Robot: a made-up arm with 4 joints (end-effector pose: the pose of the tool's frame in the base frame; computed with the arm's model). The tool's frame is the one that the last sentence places.
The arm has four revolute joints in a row. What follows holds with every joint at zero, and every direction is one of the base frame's. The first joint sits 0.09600 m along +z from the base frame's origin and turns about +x. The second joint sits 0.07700 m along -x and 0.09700 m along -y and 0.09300 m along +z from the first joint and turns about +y. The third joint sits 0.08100 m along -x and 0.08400 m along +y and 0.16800 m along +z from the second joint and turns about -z. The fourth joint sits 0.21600 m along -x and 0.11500 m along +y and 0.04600 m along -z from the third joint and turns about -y. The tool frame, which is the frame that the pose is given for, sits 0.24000 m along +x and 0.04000 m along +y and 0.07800 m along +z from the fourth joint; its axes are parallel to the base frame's.
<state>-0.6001 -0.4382 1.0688 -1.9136</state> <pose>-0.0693 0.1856 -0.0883 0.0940 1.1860 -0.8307</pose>
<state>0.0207 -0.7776 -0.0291 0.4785</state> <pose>-0.3773 0.1362 0.3196 0.0009 -1.2563 0.0199</pose>
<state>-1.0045 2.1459 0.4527 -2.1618</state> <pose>-0.0318 0.4594 0.0906 -1.4326 -0.2653 2.0260</pose>
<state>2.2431 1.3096 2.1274 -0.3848</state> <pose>0.0319 0.0082 -0.0576 2.9554 1.0159 2.7607</pose>
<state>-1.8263 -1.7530 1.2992 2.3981</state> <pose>-0.2910 -0.1142 -0.3472 -2.4635 0.6511 -2.4846</pose>
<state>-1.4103 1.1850 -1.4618 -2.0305</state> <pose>-0.2941 0.2450 0.3861 3.0984 -0.3991 -2.7411</pose>
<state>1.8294 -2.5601 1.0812 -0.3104</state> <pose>-0.2055 -0.0364 0.1151 1.8004 1.2243 -2.2242</pose>
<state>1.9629 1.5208 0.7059 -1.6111</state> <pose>-0.2024 -0.2428 0.2129 1.8841 -0.0315 3.1337</pose>
